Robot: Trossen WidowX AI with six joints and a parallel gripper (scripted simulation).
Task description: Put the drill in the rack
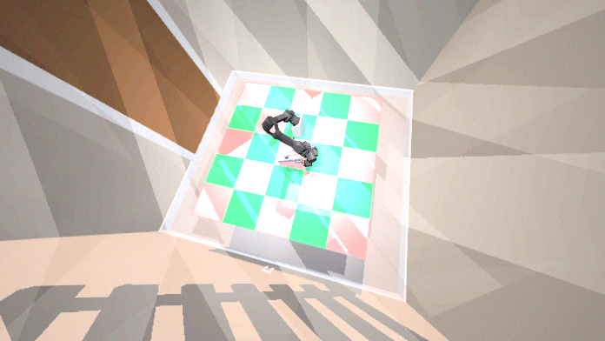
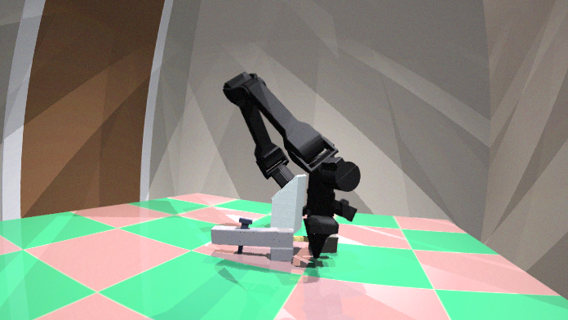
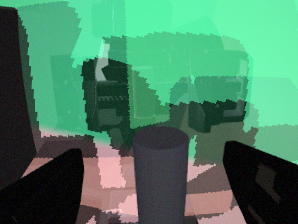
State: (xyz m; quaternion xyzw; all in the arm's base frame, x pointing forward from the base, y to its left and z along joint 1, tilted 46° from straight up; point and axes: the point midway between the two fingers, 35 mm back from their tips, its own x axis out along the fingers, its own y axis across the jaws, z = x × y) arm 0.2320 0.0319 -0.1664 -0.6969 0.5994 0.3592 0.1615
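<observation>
My gripper tip is now 4 cm to the left of the drill, 3 cm below it and 1 cm short of it. From my gripper tip the other things lie so: rack 8 cm behind; key 16 cm to the right, 5 cm ahead, 4 cm above.
</observation>
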